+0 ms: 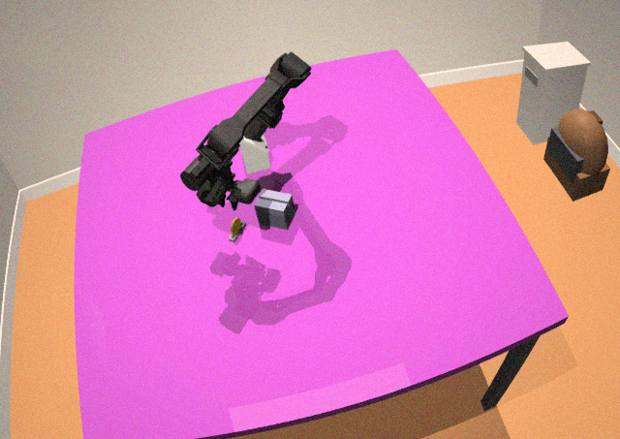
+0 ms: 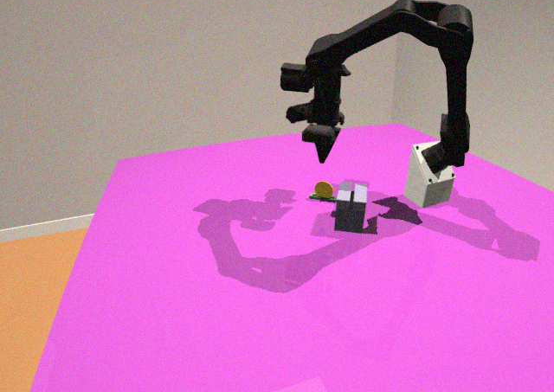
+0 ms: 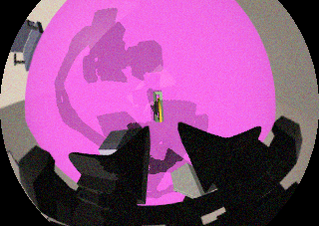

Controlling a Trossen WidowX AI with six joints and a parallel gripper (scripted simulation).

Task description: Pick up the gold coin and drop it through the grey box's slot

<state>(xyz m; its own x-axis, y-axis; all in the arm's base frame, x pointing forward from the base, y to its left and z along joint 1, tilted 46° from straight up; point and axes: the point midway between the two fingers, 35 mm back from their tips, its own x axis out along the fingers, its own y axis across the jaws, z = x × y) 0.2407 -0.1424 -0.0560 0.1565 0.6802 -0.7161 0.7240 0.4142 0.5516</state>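
My gripper tip is 8 cm above the gold coin.
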